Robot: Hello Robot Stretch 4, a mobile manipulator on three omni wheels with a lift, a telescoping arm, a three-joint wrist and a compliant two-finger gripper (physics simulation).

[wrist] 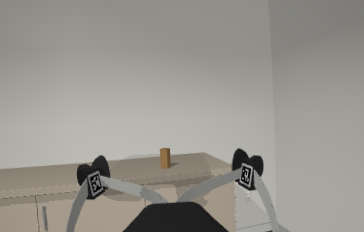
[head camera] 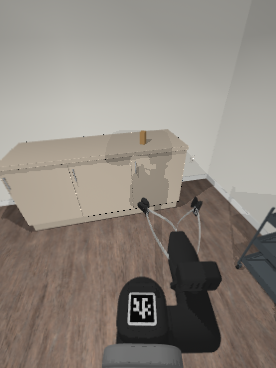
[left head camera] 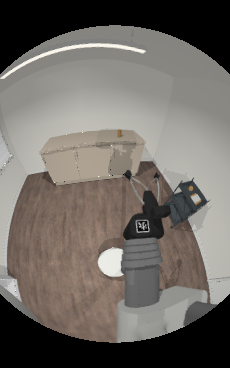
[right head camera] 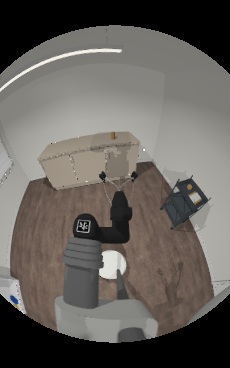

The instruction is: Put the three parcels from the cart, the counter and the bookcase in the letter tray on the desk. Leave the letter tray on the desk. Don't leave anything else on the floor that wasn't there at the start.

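Places are measured from the robot's base along level axes (x left, y ahead, z down), in millimetres.
Where they show: hand at its tool point: (wrist: 171, 169) (head camera: 169, 202) (left head camera: 142, 173) (right head camera: 118, 173); robot's base at its link origin: (left head camera: 113, 261) (right head camera: 110, 263).
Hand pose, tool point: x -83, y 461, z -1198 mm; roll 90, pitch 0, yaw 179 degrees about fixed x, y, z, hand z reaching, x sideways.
Observation:
Things, the pixels of their top centre, and the offset from my tool point. Level surfaces: height alone.
- upright orange-brown parcel at its top centre: (wrist: 164, 148) (head camera: 143, 131) (left head camera: 119, 129) (right head camera: 112, 131) dx +69, dy +1287, dz +186 mm
- beige counter at its surface level: dz +316 mm
- small orange item at its top centre: (right head camera: 189, 185) (left head camera: 191, 187) dx -1022, dy +379, dz +514 mm
- white item with orange edges, top centre: (right head camera: 194, 196) (left head camera: 195, 198) dx -1045, dy +204, dz +551 mm
An upright orange-brown parcel (head camera: 143, 137) (left head camera: 119, 133) (right head camera: 113, 135) (wrist: 165, 158) stands near the right end of the beige counter (head camera: 60, 150) (left head camera: 65, 142) (right head camera: 65, 145) (wrist: 30, 179). My gripper (head camera: 170, 205) (left head camera: 142, 175) (right head camera: 118, 176) (wrist: 170, 174) is open and empty, with its fingers spread wide. It is in front of the counter's right part, apart from the parcel. The dark cart (head camera: 260, 272) (left head camera: 185, 195) (right head camera: 184, 194) stands to the right. On its top are a small orange item (left head camera: 190, 188) (right head camera: 189, 187) and a white item with orange edges (left head camera: 195, 198) (right head camera: 195, 197); which is a parcel I cannot tell. The desk and letter tray do not show.
Walls stand behind the counter and to the right of the cart. At the lower left edge of the right head view is part of a white piece of furniture with a blue item (right head camera: 14, 299). My round white base (left head camera: 110, 262) (right head camera: 112, 265) is on the wooden floor.

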